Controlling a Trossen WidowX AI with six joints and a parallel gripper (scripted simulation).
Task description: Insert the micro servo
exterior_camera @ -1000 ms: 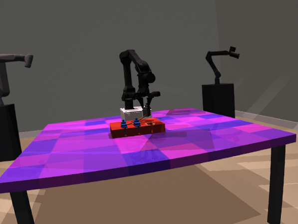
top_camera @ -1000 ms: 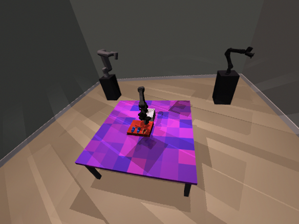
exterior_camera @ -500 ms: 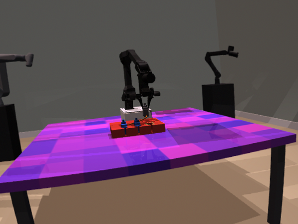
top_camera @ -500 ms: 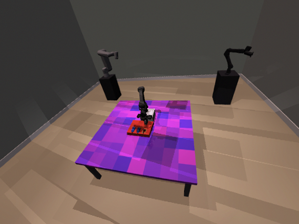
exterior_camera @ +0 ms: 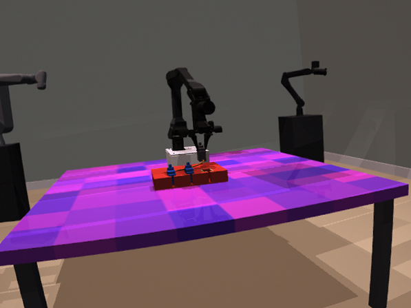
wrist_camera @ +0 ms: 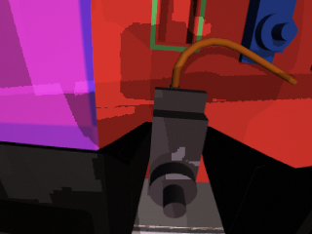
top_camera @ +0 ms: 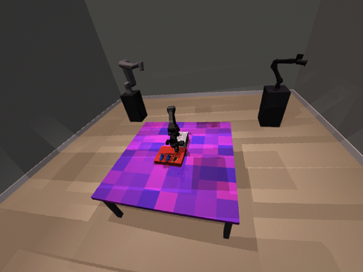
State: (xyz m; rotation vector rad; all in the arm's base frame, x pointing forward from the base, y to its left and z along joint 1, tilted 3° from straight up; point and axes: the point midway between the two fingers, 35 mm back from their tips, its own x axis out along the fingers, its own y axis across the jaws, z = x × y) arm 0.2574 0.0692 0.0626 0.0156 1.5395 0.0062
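My gripper tip is 30 mm past the red deck, 80 mm to the left of it and 100 mm above it.
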